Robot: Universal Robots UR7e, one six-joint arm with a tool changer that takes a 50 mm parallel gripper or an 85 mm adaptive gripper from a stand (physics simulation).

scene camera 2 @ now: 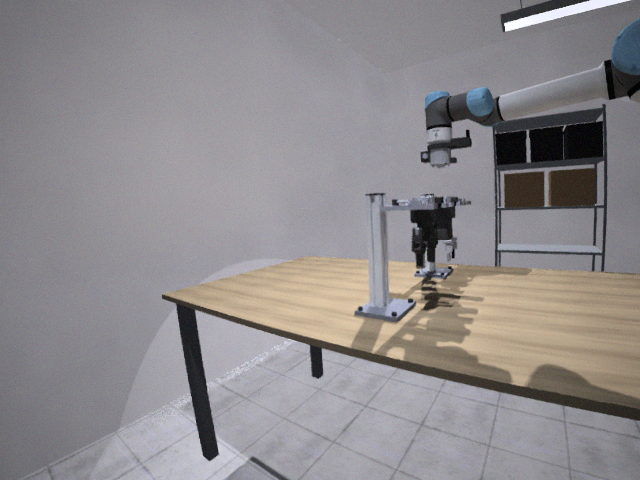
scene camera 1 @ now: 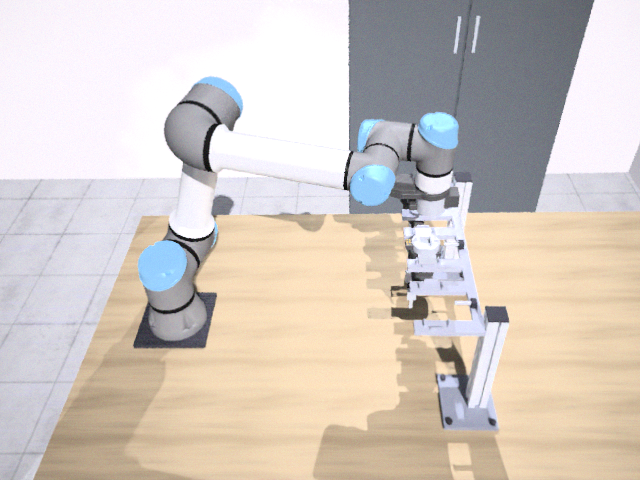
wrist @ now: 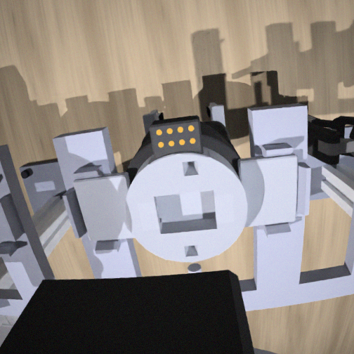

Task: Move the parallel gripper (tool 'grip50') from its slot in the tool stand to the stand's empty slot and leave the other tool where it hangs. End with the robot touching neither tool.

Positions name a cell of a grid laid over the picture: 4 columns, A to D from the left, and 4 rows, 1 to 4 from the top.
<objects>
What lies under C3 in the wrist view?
A parallel gripper.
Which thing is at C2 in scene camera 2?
A parallel gripper.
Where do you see a tool stand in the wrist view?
B2
</objects>
